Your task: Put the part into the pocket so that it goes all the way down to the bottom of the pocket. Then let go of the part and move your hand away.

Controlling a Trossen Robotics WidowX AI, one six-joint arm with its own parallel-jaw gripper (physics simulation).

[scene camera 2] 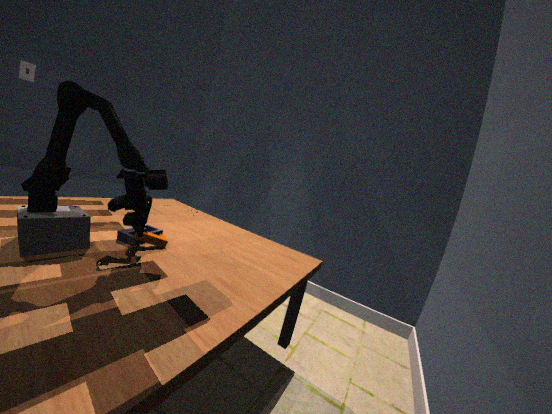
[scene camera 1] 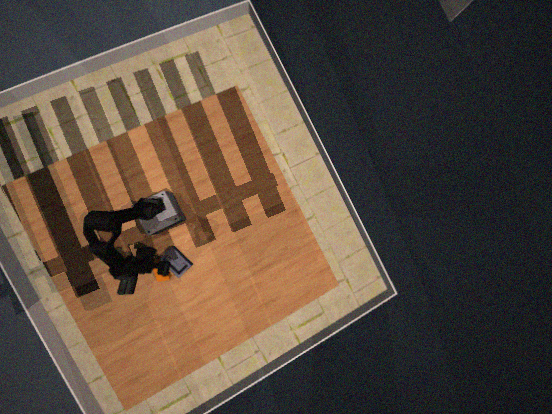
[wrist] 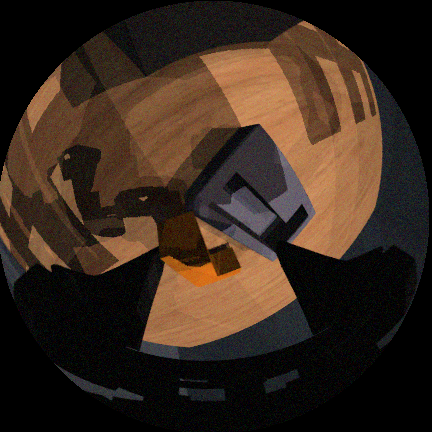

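Seen in the pictures: gripper, fingertip midpoint: (scene camera 2: 143, 229) (wrist: 221, 249); arm's base, origin of the base link: (scene camera 2: 41, 209) (scene camera 1: 157, 206).
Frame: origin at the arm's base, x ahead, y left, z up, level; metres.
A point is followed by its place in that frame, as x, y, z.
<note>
The orange part (scene camera 1: 161, 275) {0.319, -0.151, -0.069} (scene camera 2: 155, 240) {0.297, -0.174, -0.072} (wrist: 201, 277) {0.309, -0.162, -0.063} is outside the pocket, at the side of the blue-grey block. It touches or nearly touches the block's edge; whether it leans on it I cannot tell. The block (scene camera 1: 173, 254) {0.247, -0.055, -0.068} (scene camera 2: 124, 238) {0.223, -0.083, -0.089} (wrist: 257, 155) {0.232, -0.060, -0.069} sits on the table, with its pocket (wrist: 252, 209) {0.297, -0.074, -0.100} facing up and no part in it. My gripper (scene camera 2: 141, 231) {0.271, -0.123, -0.045} (wrist: 221, 249) {0.271, -0.123, -0.045} is open and empty, low over the part and the near edge of the block. In the wrist view the part lies nearer the left finger. In scene camera 1 the arm hides the fingertips.
The arm's grey base box (scene camera 1: 170, 222) {0.098, 0.023, -0.003} (scene camera 2: 52, 235) {0.020, -0.100, -0.050} stands close to the block. The wooden table (scene camera 1: 225, 310) {0.645, 0.048, -0.104} (scene camera 2: 225, 260) {0.475, -0.368, -0.105} carries dark striped shadows. Its right edge and a black leg (scene camera 2: 292, 317) show in scene camera 2.
</note>
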